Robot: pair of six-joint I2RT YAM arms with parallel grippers.
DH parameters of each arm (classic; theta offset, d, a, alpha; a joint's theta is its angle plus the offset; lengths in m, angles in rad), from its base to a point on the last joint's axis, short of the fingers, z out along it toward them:
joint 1: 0 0.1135 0.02 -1.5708
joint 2: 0 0 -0.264 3.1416
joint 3: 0.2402 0 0.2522 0
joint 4: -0.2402 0 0.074 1.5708
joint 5: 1.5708 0 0 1.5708
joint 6: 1.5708 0.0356 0 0
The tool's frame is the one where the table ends.
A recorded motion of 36 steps. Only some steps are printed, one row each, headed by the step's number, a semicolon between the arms.
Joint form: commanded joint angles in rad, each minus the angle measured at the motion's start. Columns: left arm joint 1, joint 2, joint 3, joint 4, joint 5, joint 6; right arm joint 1, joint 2, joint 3, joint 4, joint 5, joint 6.
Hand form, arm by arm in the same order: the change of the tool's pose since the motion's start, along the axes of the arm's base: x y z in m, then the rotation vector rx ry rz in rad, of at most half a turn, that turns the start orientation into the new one. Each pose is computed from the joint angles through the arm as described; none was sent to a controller.
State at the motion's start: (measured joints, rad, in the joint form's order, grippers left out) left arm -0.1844 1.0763 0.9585 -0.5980 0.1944 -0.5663; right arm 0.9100 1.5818 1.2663 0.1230 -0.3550 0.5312
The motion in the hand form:
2: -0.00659 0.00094 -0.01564 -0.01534 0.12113 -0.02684; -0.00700 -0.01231 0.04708 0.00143 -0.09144 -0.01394
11: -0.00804 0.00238 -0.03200 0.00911 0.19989 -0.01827; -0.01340 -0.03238 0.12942 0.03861 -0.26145 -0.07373
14: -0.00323 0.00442 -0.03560 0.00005 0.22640 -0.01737; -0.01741 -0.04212 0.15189 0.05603 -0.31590 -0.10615
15: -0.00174 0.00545 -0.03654 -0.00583 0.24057 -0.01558; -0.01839 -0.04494 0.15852 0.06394 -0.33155 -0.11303
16: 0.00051 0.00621 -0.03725 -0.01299 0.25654 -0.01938; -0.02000 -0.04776 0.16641 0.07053 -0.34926 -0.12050
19: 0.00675 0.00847 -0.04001 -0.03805 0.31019 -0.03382; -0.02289 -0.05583 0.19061 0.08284 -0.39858 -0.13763
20: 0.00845 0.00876 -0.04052 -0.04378 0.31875 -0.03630; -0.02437 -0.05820 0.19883 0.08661 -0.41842 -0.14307
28: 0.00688 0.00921 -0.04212 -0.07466 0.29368 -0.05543; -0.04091 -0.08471 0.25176 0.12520 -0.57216 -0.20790
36: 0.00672 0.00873 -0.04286 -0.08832 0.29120 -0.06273; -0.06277 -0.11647 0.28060 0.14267 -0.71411 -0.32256
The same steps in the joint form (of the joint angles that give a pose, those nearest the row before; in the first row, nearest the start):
2: 0.0065 0.0066 -0.0243 -0.0849 0.0496 -0.0032; -0.0035 -0.0547 0.1195 -0.1412 0.0228 -0.0725
11: 0.0101 0.0249 -0.0565 -0.1174 0.0388 0.0024; -0.0194 -0.0688 0.3986 -0.3308 0.0765 -0.1814
14: 0.0257 0.0521 -0.0500 -0.1223 0.0574 0.0057; -0.0257 -0.0771 0.4693 -0.3682 0.1022 -0.2116
15: 0.0327 0.0622 -0.0451 -0.1301 0.0662 0.0049; -0.0285 -0.0779 0.4912 -0.3764 0.1056 -0.2190
16: 0.0396 0.0766 -0.0364 -0.1399 0.0798 0.0075; -0.0295 -0.0769 0.5210 -0.3910 0.1114 -0.2288
19: 0.0597 0.1204 -0.0105 -0.1744 0.1248 0.0163; -0.0378 -0.0582 0.6353 -0.4528 0.1189 -0.2601
20: 0.0630 0.1303 -0.0049 -0.1782 0.1333 0.0171; -0.0385 -0.0496 0.6773 -0.4739 0.1230 -0.2736
28: 0.0694 0.1139 -0.0292 -0.1418 0.1698 0.0177; -0.0488 -0.0150 0.9363 -0.5880 0.1650 -0.3720
36: 0.0694 0.1121 -0.0352 -0.1325 0.1845 0.0140; -0.0525 -0.0593 1.0132 -0.6068 0.2551 -0.4765

